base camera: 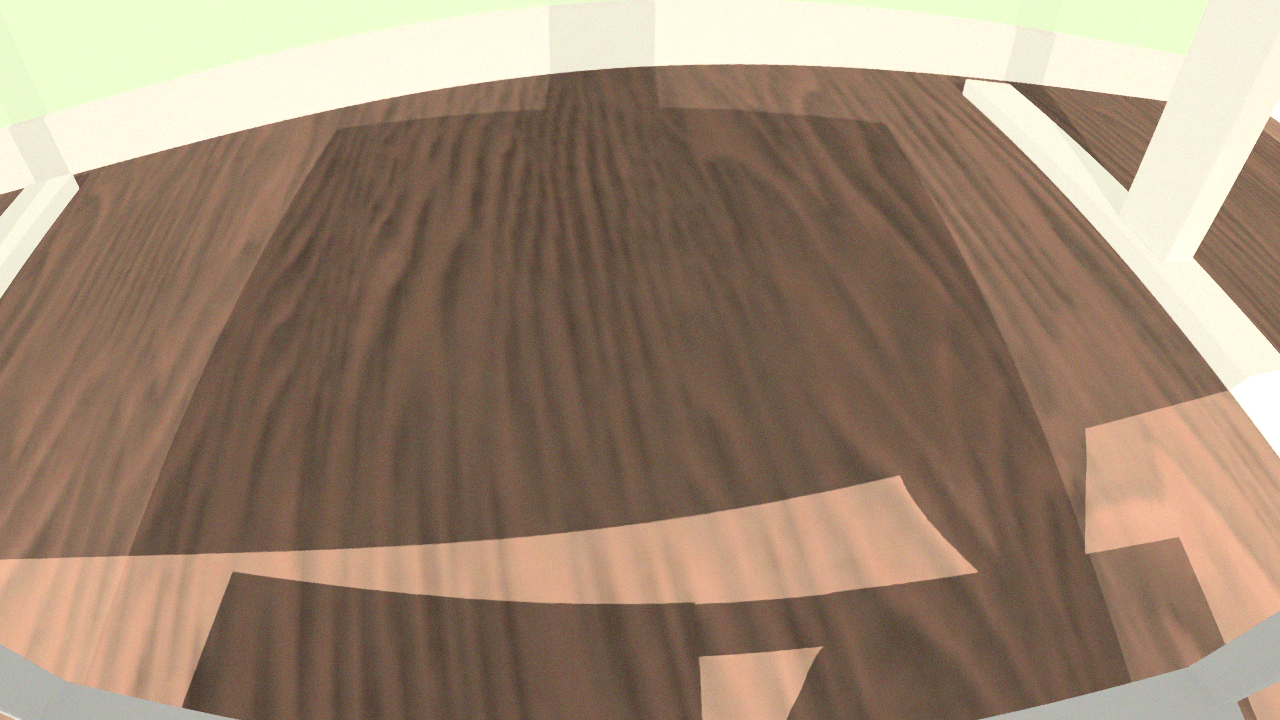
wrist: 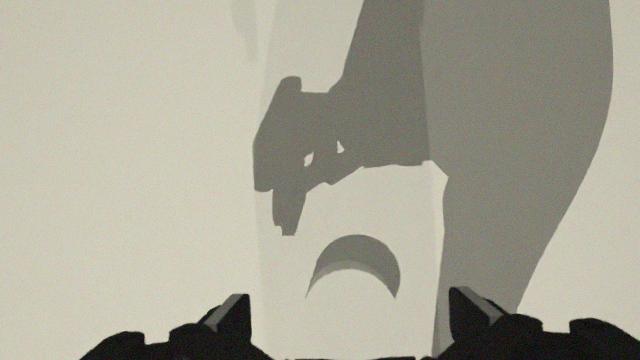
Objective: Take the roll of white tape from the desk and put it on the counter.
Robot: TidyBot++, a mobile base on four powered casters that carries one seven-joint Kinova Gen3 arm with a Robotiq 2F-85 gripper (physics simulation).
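Places are measured from the arm's base along level axes (x left, y back, z up), in centimetres.
Pixels of known places: gripper, fingertip midpoint: (wrist: pixel 349 313).
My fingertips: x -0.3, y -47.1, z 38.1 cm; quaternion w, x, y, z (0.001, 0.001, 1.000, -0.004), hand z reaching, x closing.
Behind a point stands the place of what it marks.
The roll of white tape (wrist: pixel 350 278) @(x -0.5, y -47.7, z 34.7 cm) shows faintly against the pale desk top (wrist: pixel 125 150) @(x 13.1, y -55.5, z 32.3 cm) in the lower middle of the wrist view. A dark crescent of shadow and a thinner, lighter grey band curve around its upper edge; its lower outline blends into the desk. My gripper (wrist: pixel 349 313) @(x -0.3, y -47.1, z 38.1 cm) is open and empty, with one black fingertip on each side of the roll in the picture. How high the fingertips are above the desk is hard to tell. The gripper and the tape do not show in the base view. The counter cannot be made out in either view.
In the base view, a white upright post (base camera: pixel 1194 125) @(x -51.7, y -57.2, z -23.6 cm) stands at the right on a white bar along the brown wooden floor (base camera: pixel 581 313) @(x 2.9, y -47.6, z -39.7 cm). A pale band runs below the green wall (base camera: pixel 268 35) @(x 41.8, y -85.3, z -28.4 cm) at the back. Large arm shadows cross the desk in the wrist view.
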